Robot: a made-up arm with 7 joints.
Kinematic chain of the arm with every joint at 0, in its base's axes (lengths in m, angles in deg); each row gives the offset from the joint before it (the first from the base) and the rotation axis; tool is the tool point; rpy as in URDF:
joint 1: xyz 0 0 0.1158 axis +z
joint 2: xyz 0 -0.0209 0.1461 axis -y
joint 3: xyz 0 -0.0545 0.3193 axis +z
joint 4: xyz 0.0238 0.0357 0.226 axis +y
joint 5: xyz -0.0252 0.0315 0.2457 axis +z
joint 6: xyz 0 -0.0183 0.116 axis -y
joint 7: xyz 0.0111 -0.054 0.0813 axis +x
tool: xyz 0 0 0 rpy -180 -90 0
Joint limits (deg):
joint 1: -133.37..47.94
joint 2: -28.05..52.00
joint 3: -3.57..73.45
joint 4: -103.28..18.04
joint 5: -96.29..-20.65
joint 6: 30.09..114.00
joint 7: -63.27..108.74
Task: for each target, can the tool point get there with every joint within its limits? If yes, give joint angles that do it. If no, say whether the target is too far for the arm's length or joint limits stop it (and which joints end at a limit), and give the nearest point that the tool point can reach.
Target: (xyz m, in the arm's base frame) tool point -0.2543 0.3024 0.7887
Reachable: yes | joints -94.47 -6.37 46.69 -79.79 -65.26 79.88 -20.86
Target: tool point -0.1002 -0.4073 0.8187
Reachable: yes | joints 10.96 -1.64 64.58 -68.92 -28.08 99.94 -1.81
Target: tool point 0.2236 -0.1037 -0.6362
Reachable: no: joint limits stop it (at a limit: joint 1, joint 2, joint 3, joint 4) | nearest point 0.3634 0.3340 0.1856 | short by 0.942 m
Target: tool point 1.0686 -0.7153 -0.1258
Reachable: no: too far | nearest point 0.0734 -0.5572 0.3614 | short by 1.119 m
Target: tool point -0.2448 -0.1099 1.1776
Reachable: yes | joints -20.15 -1.15 54.72 -18.73 -79.00 49.41 -31.90
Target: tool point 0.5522 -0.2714 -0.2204
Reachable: no: joint limits stop it (at a limit: joint 1, joint 2, joint 3, joint 4) | nearest point 0.4020 0.2997 0.2161 | short by 0.734 m
